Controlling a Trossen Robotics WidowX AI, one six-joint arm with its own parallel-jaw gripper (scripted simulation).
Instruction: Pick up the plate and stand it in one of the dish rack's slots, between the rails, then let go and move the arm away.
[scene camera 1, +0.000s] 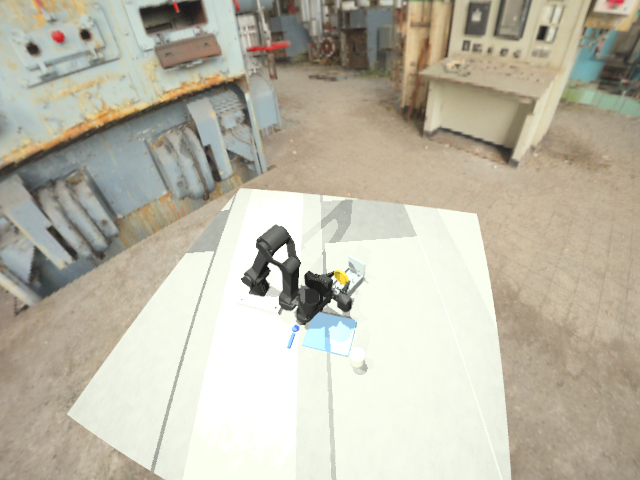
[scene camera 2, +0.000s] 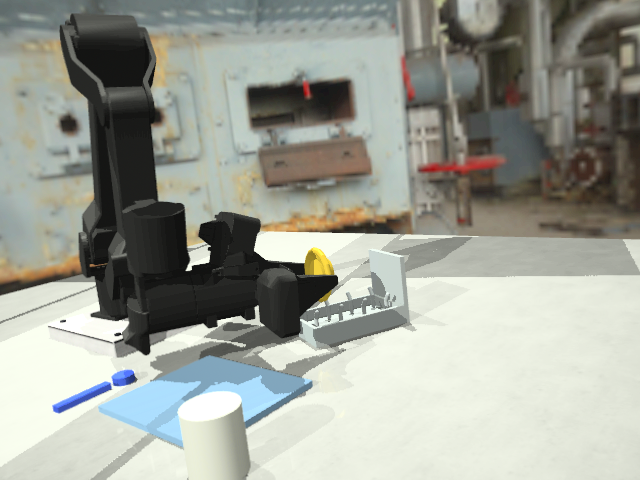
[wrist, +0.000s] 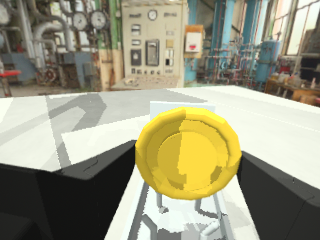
Note:
My gripper (scene camera 2: 324, 273) holds a yellow plate (wrist: 186, 153). Further things: a grey dish rack (scene camera 2: 386, 306) and a blue spoon (scene camera 2: 70, 402).
My gripper shows as well in scene camera 1 (scene camera 1: 342, 276) and in the wrist view (wrist: 185, 151). The wrist view misses the blue spoon: it is out of frame.

